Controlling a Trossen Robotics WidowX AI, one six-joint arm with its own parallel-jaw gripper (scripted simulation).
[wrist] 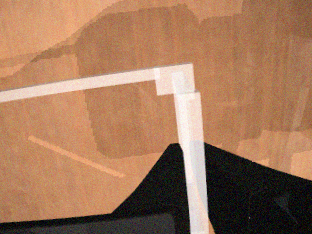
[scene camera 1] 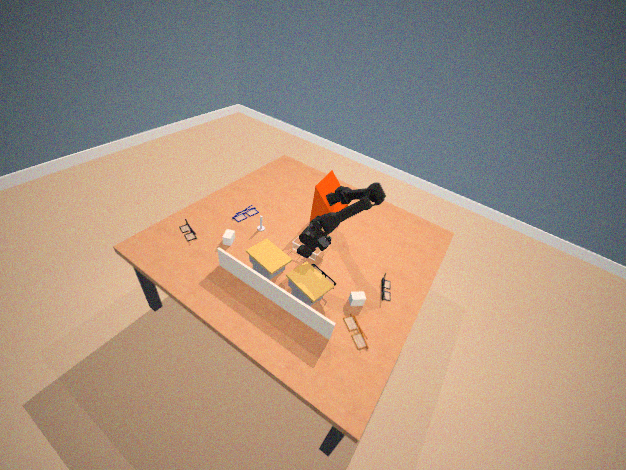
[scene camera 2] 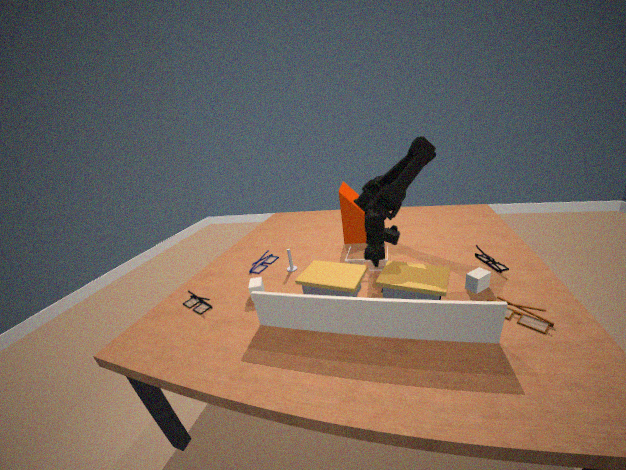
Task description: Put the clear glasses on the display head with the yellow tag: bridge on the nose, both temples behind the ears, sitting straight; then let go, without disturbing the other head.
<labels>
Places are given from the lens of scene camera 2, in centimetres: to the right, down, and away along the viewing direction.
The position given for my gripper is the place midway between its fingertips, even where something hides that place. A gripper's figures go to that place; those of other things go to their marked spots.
my gripper (scene camera 2: 376, 266): 22, 11, 90
white wall (scene camera 2: 471, 321): 35, 19, 54
</labels>
